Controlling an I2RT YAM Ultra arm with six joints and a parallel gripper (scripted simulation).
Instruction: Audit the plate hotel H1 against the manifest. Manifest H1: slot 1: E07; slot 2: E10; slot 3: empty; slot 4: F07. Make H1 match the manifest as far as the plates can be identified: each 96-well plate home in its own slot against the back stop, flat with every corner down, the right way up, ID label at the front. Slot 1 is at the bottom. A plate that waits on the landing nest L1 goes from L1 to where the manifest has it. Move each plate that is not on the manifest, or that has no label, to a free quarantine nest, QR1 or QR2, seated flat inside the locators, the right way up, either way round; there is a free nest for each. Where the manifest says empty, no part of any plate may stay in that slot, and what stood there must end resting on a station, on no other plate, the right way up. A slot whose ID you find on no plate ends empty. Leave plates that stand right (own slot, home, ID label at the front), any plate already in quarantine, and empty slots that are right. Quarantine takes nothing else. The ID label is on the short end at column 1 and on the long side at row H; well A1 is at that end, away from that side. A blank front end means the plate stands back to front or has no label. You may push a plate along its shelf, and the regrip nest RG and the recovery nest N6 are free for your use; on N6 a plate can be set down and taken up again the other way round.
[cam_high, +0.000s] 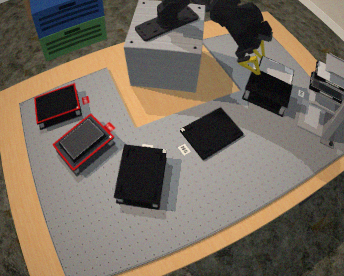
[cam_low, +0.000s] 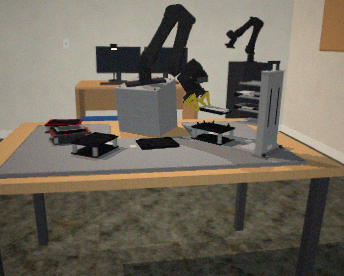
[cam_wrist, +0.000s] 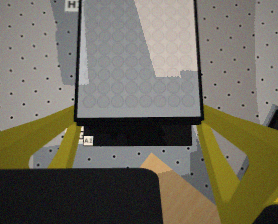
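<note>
The A1 mark is 40 mm behind my hand, 40 mm to the left of it and 80 mm below it. From my hand the other things lie so: H1 tag: 110 mm ahead, 180 mm to the left, 140 mm below; then black regrip nest RG: 50 mm ahead, 30 mm to the left, 80 mm below; then RG tag: 60 mm behind, 70 mm to the left, 140 mm below.
</note>
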